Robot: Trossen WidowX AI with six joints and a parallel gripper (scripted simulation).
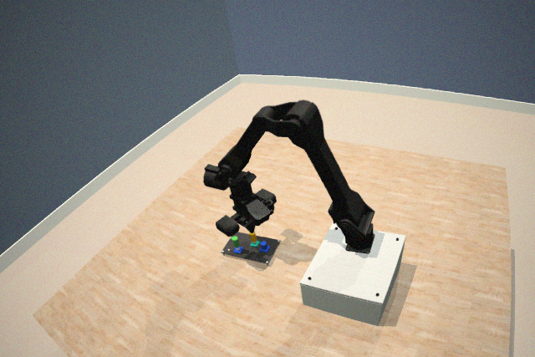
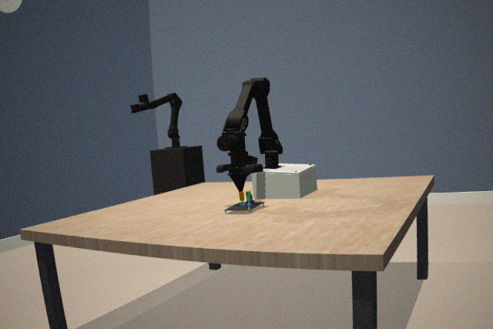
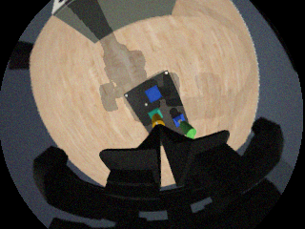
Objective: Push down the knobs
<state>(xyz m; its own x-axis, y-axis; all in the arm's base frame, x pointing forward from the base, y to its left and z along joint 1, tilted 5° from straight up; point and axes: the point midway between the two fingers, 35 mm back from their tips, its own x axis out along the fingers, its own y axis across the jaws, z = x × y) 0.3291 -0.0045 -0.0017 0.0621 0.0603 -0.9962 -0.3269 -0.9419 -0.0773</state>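
The orange knob lies 1 cm below my gripper tip. The rest, counted from my gripper tip: green knob 3 cm ahead, 4 cm to the left, 1 cm below.
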